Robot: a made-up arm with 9 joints. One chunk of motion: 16 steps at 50 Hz.
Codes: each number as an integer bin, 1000 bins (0 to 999) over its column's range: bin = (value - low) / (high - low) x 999, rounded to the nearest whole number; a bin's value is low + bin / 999 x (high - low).
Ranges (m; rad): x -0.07..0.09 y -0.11..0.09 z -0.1..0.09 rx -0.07..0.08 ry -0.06..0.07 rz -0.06..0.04
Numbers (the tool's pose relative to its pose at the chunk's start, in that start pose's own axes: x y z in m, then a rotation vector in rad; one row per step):
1: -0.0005 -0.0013 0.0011 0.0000 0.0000 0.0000
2: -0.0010 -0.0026 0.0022 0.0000 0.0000 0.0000
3: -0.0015 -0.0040 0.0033 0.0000 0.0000 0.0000
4: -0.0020 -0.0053 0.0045 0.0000 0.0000 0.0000
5: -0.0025 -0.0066 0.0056 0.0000 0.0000 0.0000
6: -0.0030 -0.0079 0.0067 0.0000 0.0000 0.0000
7: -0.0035 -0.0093 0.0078 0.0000 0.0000 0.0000
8: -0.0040 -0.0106 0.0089 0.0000 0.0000 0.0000
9: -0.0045 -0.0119 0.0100 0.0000 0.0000 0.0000
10: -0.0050 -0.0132 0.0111 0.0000 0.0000 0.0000
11: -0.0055 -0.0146 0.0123 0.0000 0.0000 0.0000
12: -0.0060 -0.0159 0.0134 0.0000 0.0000 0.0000
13: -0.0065 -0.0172 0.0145 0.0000 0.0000 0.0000
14: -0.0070 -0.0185 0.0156 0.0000 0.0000 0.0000
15: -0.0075 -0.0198 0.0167 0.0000 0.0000 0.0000
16: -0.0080 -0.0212 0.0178 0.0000 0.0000 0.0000
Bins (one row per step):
1: 434 543 532 466 461 599
2: 431 536 537 466 461 599
3: 428 529 543 466 461 599
4: 425 523 549 466 461 599
5: 421 516 555 466 461 599
6: 418 510 561 466 461 599
7: 415 503 567 466 461 599
8: 412 497 573 466 461 599
9: 409 490 578 466 461 599
10: 406 484 584 466 461 599
11: 403 477 590 466 461 599
12: 400 470 596 466 461 599
13: 396 464 602 466 461 599
14: 393 457 608 466 461 599
15: 390 451 614 466 461 599
16: 387 444 619 466 461 599

